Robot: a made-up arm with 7 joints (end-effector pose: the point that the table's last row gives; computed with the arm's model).
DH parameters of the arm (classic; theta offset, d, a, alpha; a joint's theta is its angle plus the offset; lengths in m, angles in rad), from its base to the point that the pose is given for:
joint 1: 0 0.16 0.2 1.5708
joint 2: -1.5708 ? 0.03 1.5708
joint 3: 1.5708 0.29 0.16 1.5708
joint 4: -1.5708 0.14 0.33 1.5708
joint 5: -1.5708 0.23 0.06 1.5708
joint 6: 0 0.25 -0.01 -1.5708
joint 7: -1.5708 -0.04 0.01 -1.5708
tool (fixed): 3.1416 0.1 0 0
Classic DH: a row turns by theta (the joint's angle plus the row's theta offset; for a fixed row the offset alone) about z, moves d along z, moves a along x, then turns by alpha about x.
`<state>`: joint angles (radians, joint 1 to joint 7).
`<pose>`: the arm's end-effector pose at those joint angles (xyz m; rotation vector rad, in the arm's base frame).
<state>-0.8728 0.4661 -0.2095 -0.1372 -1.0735 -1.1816 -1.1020</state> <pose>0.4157 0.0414 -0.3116 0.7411 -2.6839 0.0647</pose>
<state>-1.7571 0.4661 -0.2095 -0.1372 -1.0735 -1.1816 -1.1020</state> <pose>0.2955 -0.2953 -0.3116 -0.4805 -2.7538 -0.1569</pose>
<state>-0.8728 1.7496 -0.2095 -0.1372 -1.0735 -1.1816 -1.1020</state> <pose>0.6900 -0.2856 0.0603 -0.3532 2.4126 -1.6351</pose>
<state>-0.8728 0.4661 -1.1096 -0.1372 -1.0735 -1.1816 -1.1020</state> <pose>0.5458 0.3031 -0.0793 -1.2873 2.4172 0.2909</pose>
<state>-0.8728 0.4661 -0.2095 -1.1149 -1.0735 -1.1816 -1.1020</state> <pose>0.2888 0.1919 -0.4107 1.5611 -1.8874 0.7056</pose>
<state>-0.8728 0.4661 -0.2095 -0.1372 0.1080 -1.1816 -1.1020</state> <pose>0.1620 0.1983 -0.0687 0.8612 -1.7121 -0.9860</pose>
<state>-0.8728 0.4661 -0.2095 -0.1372 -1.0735 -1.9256 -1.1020</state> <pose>0.4486 0.0522 -0.3081 1.6874 -2.3100 0.3474</pose>
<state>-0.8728 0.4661 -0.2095 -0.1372 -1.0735 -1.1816 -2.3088</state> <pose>0.5092 0.0940 -0.2728 -0.5804 2.2383 0.3295</pose>
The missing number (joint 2, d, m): -0.21
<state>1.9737 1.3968 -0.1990 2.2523 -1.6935 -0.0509 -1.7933</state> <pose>-0.0697 0.7778 -0.3062 -0.3013 -2.2389 -1.3777</pose>
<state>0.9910 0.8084 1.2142 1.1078 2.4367 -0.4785 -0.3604</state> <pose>-0.0240 -0.1277 0.6471 0.8685 0.6601 -0.5636</pose>
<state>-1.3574 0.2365 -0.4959 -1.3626 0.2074 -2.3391 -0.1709</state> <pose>0.1524 0.2576 -0.1060 2.2166 -0.1930 0.2047</pose>
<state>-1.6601 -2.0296 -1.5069 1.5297 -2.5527 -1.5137 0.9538</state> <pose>0.4556 0.3080 0.5412 1.2799 1.0154 -1.9039</pose>
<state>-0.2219 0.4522 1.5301 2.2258 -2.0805 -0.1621 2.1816</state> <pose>-0.4038 -0.0052 0.5034 -0.6819 -1.7147 -2.1197</pose>
